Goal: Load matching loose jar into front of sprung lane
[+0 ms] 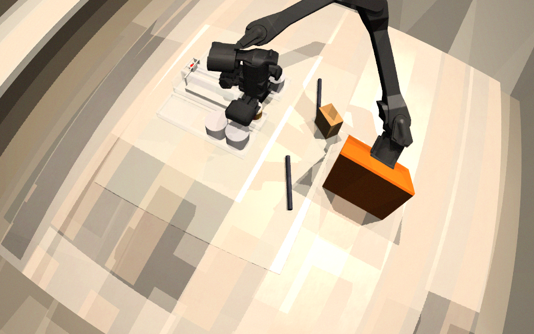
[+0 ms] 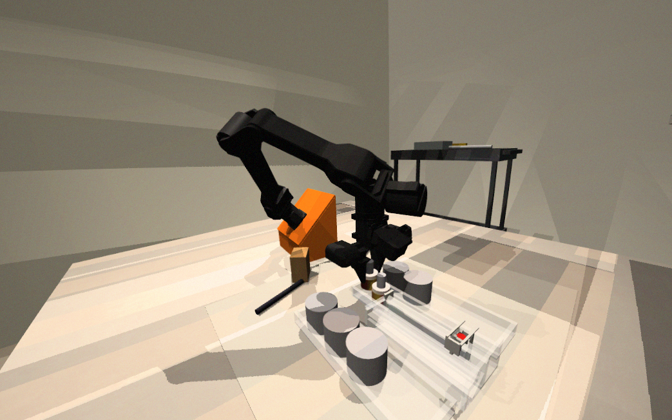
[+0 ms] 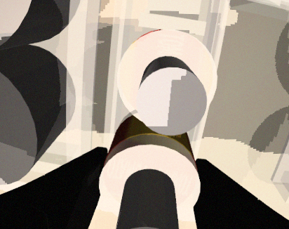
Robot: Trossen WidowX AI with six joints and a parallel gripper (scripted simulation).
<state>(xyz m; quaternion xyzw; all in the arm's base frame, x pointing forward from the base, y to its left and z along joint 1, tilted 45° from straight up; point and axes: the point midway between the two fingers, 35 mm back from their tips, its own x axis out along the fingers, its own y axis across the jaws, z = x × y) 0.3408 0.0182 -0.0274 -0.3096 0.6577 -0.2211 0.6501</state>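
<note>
The clear sprung lane is 140 mm ahead of my gripper tip, 10 mm to the right of it and 30 mm below it. Round my gripper tip: tan block: 170 mm behind, 90 mm to the right, 10 mm below; then red mark: 220 mm ahead, 10 mm to the right, 20 mm above.
</note>
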